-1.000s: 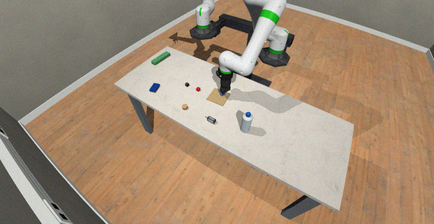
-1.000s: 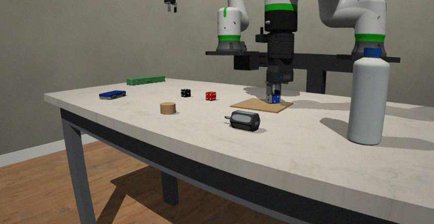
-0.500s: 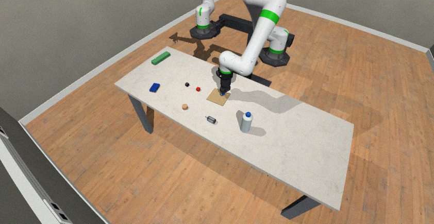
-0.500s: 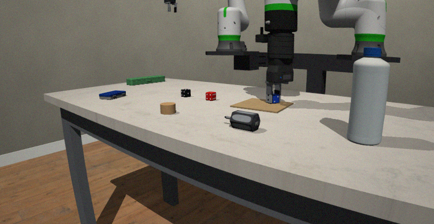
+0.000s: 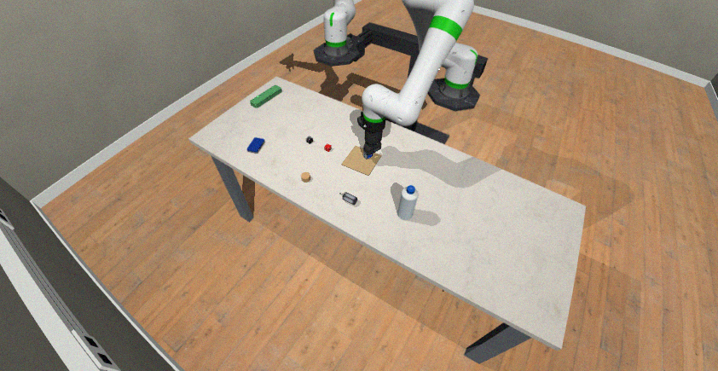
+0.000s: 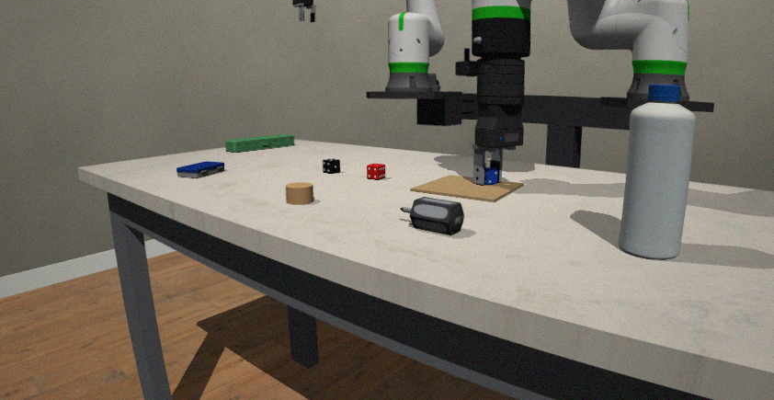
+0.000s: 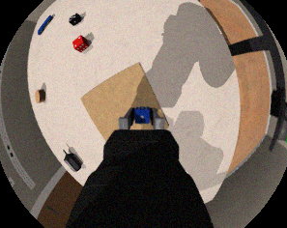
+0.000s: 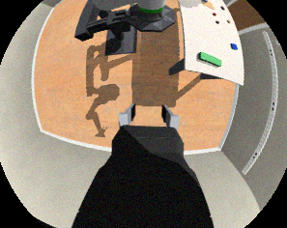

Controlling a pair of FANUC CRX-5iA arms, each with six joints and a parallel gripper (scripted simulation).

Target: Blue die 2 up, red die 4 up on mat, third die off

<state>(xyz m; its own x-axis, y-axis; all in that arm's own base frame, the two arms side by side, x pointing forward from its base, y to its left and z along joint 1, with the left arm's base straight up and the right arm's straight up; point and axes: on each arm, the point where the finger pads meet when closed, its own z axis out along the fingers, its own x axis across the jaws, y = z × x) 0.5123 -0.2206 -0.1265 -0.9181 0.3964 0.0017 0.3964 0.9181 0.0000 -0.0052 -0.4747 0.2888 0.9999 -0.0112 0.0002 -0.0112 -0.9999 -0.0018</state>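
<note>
My left gripper is now 10 mm above the blue die. The rest, counted from my left hand: tan mat: 40 mm ahead, 20 mm below, 10 mm to the right; dark screwdriver-like tool: 260 mm ahead, 60 mm to the left, 10 mm below; red die: 190 mm to the right, 60 mm ahead, 10 mm below.
</note>
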